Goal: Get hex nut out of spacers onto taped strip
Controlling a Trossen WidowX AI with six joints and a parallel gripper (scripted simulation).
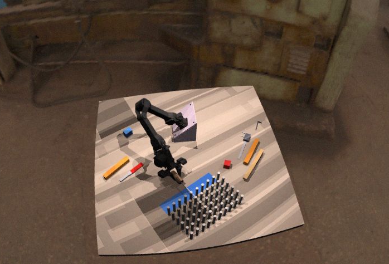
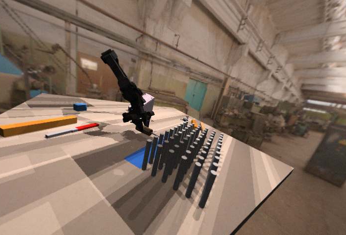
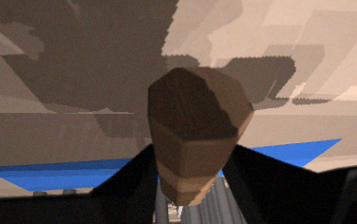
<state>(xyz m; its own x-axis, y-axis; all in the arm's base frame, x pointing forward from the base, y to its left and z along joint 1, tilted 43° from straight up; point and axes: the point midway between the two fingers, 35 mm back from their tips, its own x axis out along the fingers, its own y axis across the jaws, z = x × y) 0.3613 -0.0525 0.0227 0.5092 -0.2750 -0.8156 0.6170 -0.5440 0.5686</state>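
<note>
Right now my gripper tip is 90 mm short of the blue taped strip, 70 mm to the right of it and 30 mm above it. From my gripper tip the other things lie so: red-handled tool (300 mm to the right, 50 mm behind, 20 mm below); then red cube (310 mm to the left, 110 mm behind, 10 mm below); then wire hook tool (80 mm ahead, 60 mm to the left).
</note>
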